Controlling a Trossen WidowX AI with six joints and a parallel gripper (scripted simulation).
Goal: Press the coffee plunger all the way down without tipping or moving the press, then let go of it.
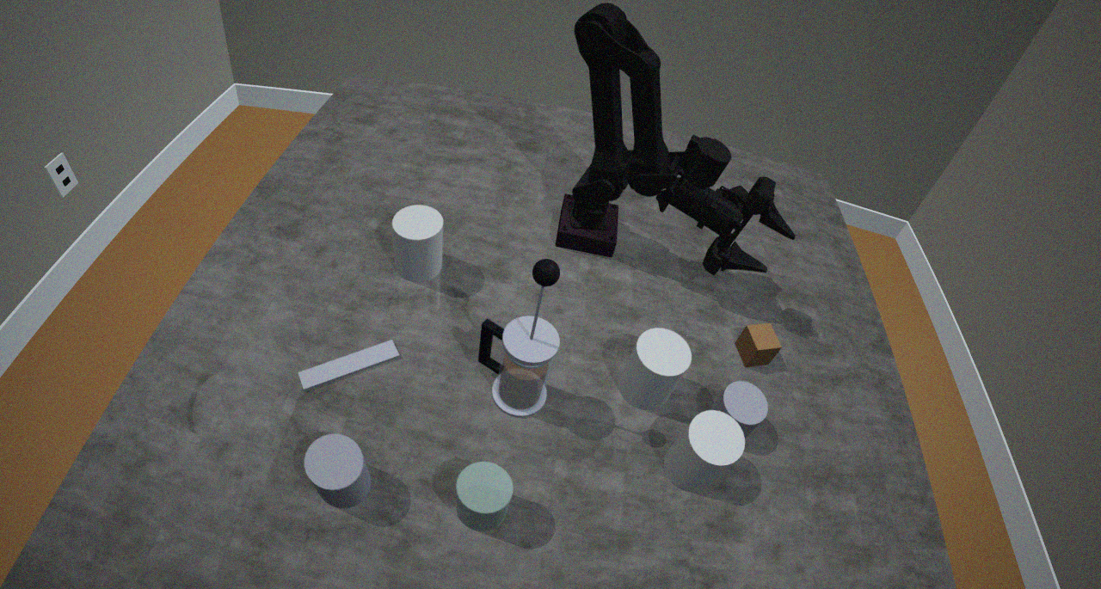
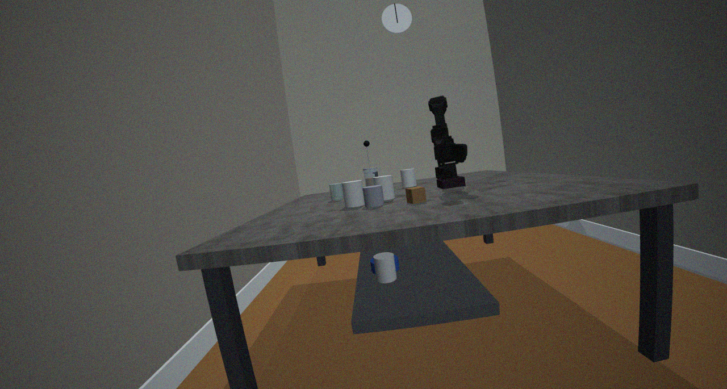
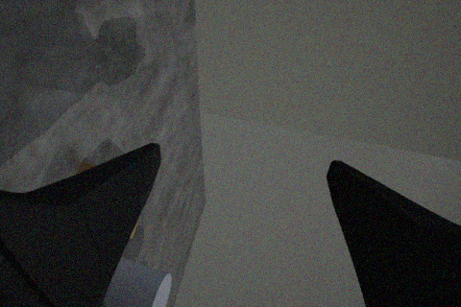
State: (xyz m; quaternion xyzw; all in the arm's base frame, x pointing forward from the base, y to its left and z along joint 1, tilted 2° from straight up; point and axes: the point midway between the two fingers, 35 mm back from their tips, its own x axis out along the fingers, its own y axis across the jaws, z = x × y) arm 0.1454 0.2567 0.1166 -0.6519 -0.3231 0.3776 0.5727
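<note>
The glass coffee press is 160 mm ahead of my gripper tip, 430 mm to the right of it and 20 mm below it. Round my gripper tip: brown cube (100 mm ahead, 20 mm to the right, 120 mm below).
</note>
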